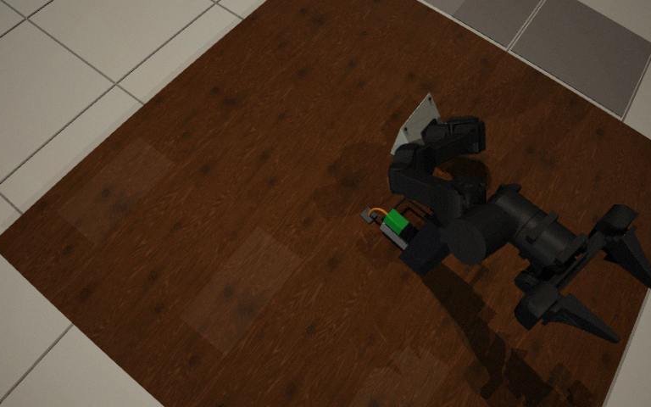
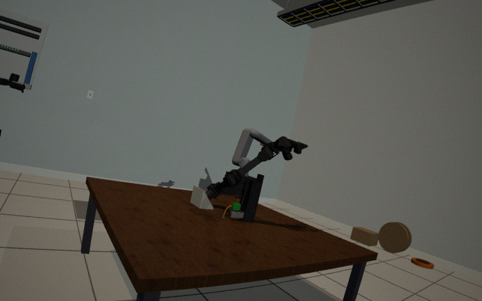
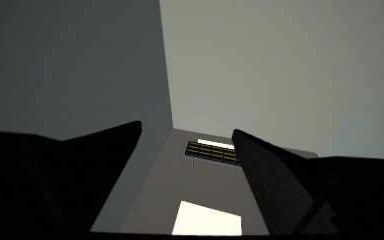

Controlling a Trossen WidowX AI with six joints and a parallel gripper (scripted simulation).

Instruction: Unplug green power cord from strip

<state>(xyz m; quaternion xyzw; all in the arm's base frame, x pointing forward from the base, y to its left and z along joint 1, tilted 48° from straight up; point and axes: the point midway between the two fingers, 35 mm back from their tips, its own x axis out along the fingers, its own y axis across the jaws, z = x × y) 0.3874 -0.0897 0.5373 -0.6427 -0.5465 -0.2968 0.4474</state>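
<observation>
The green plug lies 11 cm behind my gripper tip, 28 cm to the right of it and 42 cm below it. Round my gripper tip: black power strip 10 cm behind, 21 cm to the right, 38 cm below.
</observation>
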